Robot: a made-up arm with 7 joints.
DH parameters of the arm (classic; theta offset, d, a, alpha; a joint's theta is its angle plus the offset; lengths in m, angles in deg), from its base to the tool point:
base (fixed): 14.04 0 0.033 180
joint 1: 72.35 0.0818 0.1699 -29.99
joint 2: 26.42 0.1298 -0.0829 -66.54
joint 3: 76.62 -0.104 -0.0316 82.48
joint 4: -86.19 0.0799 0.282 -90
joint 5: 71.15 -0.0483 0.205 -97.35
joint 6: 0 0.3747 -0.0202 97.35
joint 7: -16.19 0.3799 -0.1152 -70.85
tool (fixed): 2.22 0.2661 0 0
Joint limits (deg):
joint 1: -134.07..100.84
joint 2: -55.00..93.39
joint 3: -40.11..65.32
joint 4: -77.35..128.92
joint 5: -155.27..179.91
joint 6: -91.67..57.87
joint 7: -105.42..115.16
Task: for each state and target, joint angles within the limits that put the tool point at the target. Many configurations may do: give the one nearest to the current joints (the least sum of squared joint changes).
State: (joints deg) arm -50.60 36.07 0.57 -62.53 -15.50 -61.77 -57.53
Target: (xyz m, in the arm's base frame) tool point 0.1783 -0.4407 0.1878
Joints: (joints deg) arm -25.20 48.81 7.06 -67.58 43.51 -64.49 -45.80
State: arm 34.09 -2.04 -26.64 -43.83 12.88 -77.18 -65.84
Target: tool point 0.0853 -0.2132 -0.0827
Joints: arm 18.42 -13.83 -27.71 -37.89 -25.15 -91.67 -99.35
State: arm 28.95 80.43 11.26 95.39 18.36 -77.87 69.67
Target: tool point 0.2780 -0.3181 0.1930
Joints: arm -3.70 61.44 37.43 121.12 0.69 -85.79 90.16
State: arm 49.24 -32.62 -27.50 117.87 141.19 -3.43 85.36
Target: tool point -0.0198 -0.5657 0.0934
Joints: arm 24.50 -46.30 -31.89 93.98 152.51 -25.20 115.16
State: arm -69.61 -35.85 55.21 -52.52 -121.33 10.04 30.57
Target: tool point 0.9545 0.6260 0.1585
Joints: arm -43.44 -1.45 65.32 -27.36 -155.27 40.60 34.33
